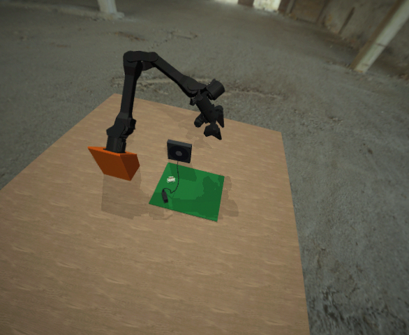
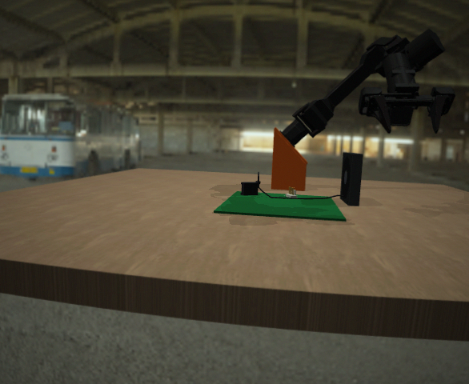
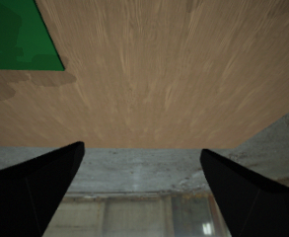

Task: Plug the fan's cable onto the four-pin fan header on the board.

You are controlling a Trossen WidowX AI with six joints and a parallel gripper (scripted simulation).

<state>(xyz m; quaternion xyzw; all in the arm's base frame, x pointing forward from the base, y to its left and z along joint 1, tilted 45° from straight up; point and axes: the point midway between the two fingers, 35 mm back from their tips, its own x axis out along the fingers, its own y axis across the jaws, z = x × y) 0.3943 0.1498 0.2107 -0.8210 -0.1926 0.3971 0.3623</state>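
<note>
My gripper tip is now 34 cm to the left of the black plug, 17 cm past it and 15 cm above it. From my gripper tip the other things lie so: green board 25 cm to the right, 18 cm below, 8 cm behind; then white four-pin fan header 23 cm to the right, 18 cm behind, 17 cm below; then black fan 19 cm behind, 11 cm below, 10 cm to the right.
</note>
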